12 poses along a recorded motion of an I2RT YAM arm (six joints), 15 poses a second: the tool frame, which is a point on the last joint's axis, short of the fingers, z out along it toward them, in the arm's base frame.
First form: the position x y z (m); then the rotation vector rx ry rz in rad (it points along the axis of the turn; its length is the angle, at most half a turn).
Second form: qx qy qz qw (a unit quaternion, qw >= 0); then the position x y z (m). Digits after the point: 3 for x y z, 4 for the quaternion.
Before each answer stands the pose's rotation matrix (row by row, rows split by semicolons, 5 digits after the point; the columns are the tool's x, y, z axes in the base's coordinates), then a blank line. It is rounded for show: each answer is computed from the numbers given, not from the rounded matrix.
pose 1, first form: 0.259, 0.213, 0.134, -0.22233, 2.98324, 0.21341
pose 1, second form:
-0.97893 -0.15684 0.13075; -0.13663 0.97899 0.15137; -0.15174 0.13032 -0.97979

-0.0739, 0.9922, 0.0710, 0.0712, 0.259, 0.213, 0.134
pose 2, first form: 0.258, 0.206, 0.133, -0.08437, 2.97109, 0.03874
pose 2, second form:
-0.98414 -0.05853 0.16743; -0.05414 0.99806 0.03064; -0.16890 0.02109 -0.98541

-0.0283, 0.9959, 0.0130, 0.0844, 0.258, 0.206, 0.133
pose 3, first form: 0.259, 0.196, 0.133, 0.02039, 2.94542, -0.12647
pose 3, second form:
-0.98126 0.02193 0.19142; 0.00545 0.99626 -0.08624; -0.19259 -0.08359 -0.97771

0.0069, 0.9944, -0.0427, 0.0965, 0.259, 0.196, 0.133
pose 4, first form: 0.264, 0.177, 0.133, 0.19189, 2.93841, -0.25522
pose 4, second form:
-0.97442 0.14393 0.17262; 0.11201 0.97686 -0.18221; -0.19485 -0.15821 -0.96799

0.0646, 0.9899, -0.0860, 0.0928, 0.264, 0.177, 0.133
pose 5, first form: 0.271, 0.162, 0.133, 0.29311, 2.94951, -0.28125
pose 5, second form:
-0.96729 0.20918 0.14350; 0.17829 0.96302 -0.20200; -0.18045 -0.16980 -0.96882

0.0981, 0.9873, -0.0941, 0.0820, 0.271, 0.162, 0.133
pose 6, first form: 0.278, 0.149, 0.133, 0.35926, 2.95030, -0.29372
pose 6, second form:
-0.95924 0.25142 0.12901; 0.22105 0.95201 -0.21171; -0.17604 -0.17457 -0.96878

0.1199, 0.9849, -0.0981, 0.0774, 0.278, 0.149, 0.133
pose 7, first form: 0.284, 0.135, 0.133, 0.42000, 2.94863, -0.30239
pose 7, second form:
-0.94993 0.28974 0.11695; 0.25997 0.94056 -0.21856; -0.17332 -0.17722 -0.96879

0.1399, 0.9823, -0.1007, 0.0739, 0.284, 0.135, 0.133
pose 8, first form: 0.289, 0.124, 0.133, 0.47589, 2.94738, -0.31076
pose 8, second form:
-0.94020 0.32426 0.10427; 0.29539 0.92864 -0.22443; -0.16960 -0.18021 -0.96890

0.1582, 0.9795, -0.1033, 0.0699, 0.289, 0.124, 0.133
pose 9, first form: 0.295, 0.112, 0.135, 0.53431, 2.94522, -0.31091
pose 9, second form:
-0.92850 0.35962 0.09247; 0.33239 0.91598 -0.22474; -0.16553 -0.17793 -0.97002

0.1772, 0.9765, -0.1031, 0.0660, 0.295, 0.112, 0.135
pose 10, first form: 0.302, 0.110, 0.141, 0.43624, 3.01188, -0.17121
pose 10, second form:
-0.95476 0.28746 0.07618; 0.27697 0.95283 -0.12412; -0.10827 -0.09740 -0.98934

0.1430, 0.9870, -0.0561, 0.0467, 0.302, 0.110, 0.141
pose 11, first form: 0.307, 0.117, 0.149, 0.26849, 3.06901, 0.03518
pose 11, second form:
-0.98299 0.17276 0.06238; 0.17415 0.98456 0.01744; -0.05840 0.02801 -0.99790

0.0871, 0.9957, 0.0114, 0.0303, 0.307, 0.117, 0.149
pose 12, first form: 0.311, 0.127, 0.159, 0.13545, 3.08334, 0.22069
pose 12, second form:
-0.99505 0.08382 0.05346; 0.09057 0.98600 0.13999; -0.04097 0.14414 -0.98871

0.0438, 0.9962, 0.0713, 0.0237, 0.311, 0.127, 0.159
